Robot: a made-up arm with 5 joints.
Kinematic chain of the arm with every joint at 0, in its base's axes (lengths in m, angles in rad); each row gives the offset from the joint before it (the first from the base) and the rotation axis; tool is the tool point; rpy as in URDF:
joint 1: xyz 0.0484 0 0.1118 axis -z
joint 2: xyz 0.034 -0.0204 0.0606 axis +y
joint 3: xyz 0.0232 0 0.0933 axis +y
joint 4: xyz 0.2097 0 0.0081 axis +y
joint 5: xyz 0.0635 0.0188 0 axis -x
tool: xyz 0 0 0 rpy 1.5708 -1.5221 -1.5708
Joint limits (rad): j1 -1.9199..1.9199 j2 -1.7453..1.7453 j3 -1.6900..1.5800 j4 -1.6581..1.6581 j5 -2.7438..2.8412
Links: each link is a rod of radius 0.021 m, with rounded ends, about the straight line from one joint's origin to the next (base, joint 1, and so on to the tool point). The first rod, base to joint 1, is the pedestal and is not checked.
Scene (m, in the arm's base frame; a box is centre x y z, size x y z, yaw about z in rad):
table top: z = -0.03
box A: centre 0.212 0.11 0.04 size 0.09 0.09 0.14 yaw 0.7
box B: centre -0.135 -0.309 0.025 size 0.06 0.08 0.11 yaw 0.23
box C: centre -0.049 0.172 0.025 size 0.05 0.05 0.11 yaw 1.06
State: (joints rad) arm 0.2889 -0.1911 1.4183 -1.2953 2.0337
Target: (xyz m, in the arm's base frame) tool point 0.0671 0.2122 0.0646
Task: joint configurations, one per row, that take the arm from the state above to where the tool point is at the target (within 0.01 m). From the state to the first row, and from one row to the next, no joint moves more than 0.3 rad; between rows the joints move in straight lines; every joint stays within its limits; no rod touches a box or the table.
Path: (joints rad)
1: 0.2563 -0.0826 1.1598 -1.3860 2.1105
2: 0.2237 0.0259 0.9014 -1.4767 2.1872
3: 0.1911 0.1344 0.6429 -1.5674 2.2640
4: 0.1585 0.2429 0.3845 -1.6581 2.3407
5: -0.1336 0.2187 0.3707 -1.6581 2.4505
6: -0.4258 0.1945 0.3570 -1.6581 2.5603
7: -0.7179 0.1703 0.3433 -1.6581 2.6700
8: -1.0100 0.1461 0.3295 -1.6581 2.7798
9: -1.1702 0.1209 0.5914 -1.4588 2.5311
10: -1.3303 0.0957 0.8532 -1.2595 2.2824
11: -1.4904 0.0705 1.1151 -1.0602 2.0337

